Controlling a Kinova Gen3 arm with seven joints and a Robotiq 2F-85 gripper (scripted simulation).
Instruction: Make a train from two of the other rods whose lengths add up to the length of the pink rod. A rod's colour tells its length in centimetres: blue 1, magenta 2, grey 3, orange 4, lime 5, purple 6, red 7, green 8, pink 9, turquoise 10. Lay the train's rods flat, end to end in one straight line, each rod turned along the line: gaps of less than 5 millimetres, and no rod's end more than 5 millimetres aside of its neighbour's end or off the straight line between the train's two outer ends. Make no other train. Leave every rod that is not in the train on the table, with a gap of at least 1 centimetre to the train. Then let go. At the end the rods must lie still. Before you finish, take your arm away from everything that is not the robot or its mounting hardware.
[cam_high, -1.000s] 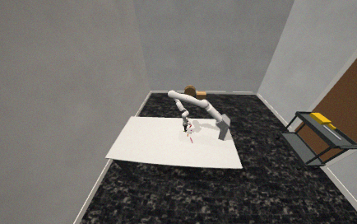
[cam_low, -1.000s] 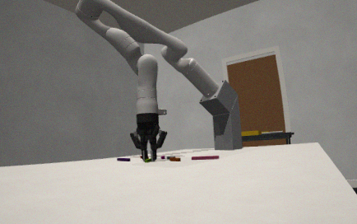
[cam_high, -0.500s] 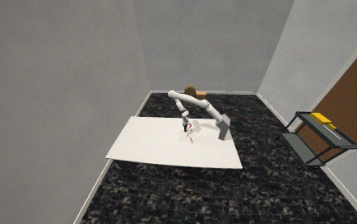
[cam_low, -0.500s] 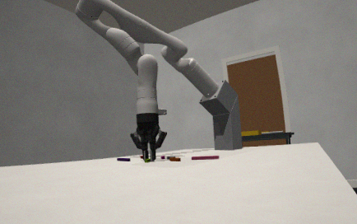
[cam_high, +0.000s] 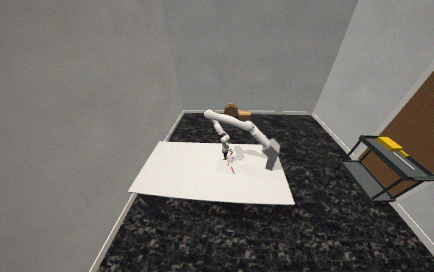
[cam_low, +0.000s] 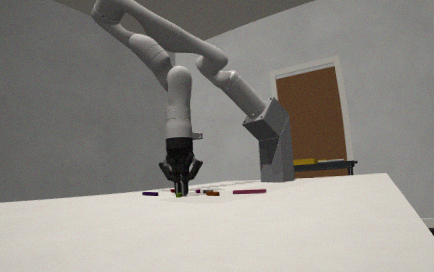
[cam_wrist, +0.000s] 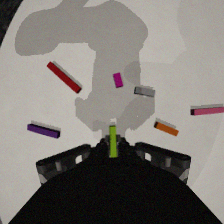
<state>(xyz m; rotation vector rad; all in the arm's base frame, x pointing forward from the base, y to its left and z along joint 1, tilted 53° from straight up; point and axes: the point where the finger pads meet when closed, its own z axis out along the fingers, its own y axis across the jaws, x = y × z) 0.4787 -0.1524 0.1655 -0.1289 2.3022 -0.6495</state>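
Right now the orange rod is 90 mm to the left of my hand and 10 mm below it. From my hand the other things lie so: magenta rod (90 mm behind, 20 mm to the left, 10 mm below); then grey rod (70 mm behind, 60 mm to the left, 10 mm below); then lime rod (10 mm below).
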